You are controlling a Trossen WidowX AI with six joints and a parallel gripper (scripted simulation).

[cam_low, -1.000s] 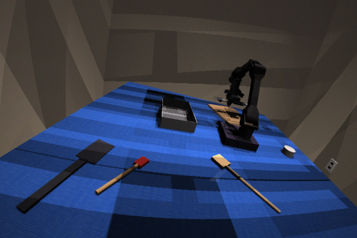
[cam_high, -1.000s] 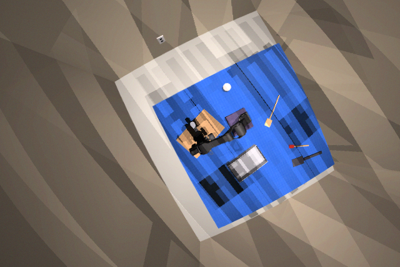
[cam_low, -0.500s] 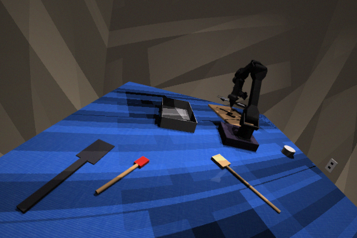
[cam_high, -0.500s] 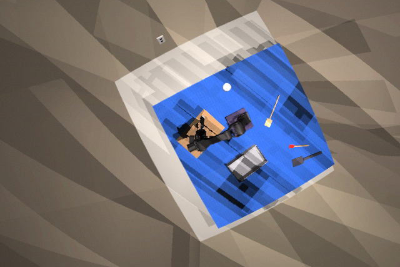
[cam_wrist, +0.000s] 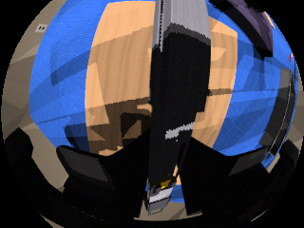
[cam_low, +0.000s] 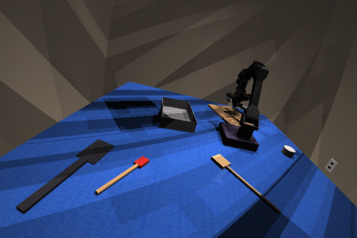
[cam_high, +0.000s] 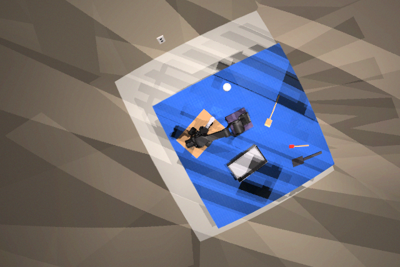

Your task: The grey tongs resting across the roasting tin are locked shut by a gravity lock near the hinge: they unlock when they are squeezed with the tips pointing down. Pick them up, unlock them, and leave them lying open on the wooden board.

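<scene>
Right now the yellow lock piece is 1 cm ahead of my gripper tip, 2 cm to the right of it and 4 cm above it. Also, from my gripper tip: roasting tin (38 cm ahead, 28 cm to the left, 5 cm below); white cylinder (29 cm behind, 36 cm to the left, 6 cm below); board (7 cm below).
</scene>
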